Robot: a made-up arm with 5 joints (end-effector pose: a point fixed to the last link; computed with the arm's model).
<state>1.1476 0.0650 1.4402 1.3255 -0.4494</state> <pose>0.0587 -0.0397 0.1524 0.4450 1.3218 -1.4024</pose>
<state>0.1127 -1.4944 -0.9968 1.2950 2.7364</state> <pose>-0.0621 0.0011 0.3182 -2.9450 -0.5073 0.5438</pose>
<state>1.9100 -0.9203 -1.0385 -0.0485 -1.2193</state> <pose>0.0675 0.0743 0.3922 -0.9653 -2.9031 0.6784</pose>
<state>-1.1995 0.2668 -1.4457 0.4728 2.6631</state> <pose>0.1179 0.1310 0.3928 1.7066 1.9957 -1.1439</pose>
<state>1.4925 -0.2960 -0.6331 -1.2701 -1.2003</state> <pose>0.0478 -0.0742 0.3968 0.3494 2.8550 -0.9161</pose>
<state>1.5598 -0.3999 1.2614 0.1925 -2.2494</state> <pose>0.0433 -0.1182 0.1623 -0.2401 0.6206 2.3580</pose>
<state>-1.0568 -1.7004 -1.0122 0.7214 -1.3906</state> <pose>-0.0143 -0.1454 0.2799 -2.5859 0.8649 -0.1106</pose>
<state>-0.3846 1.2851 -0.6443 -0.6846 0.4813</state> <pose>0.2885 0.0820 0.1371 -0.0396 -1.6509 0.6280</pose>
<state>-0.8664 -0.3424 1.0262 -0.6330 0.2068</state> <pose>0.1635 0.1103 0.2084 0.5467 -1.4787 0.8130</pose>
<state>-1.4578 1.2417 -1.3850 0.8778 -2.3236</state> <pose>0.0948 0.2527 0.1950 0.8139 0.2918 -0.8591</pose>
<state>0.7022 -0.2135 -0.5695 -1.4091 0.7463</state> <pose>0.1172 -0.0692 0.3870 1.6234 1.9278 -0.0019</pose>
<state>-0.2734 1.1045 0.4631 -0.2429 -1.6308</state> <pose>0.1844 0.0241 0.0663 0.2216 -0.1498 -1.3985</pose>
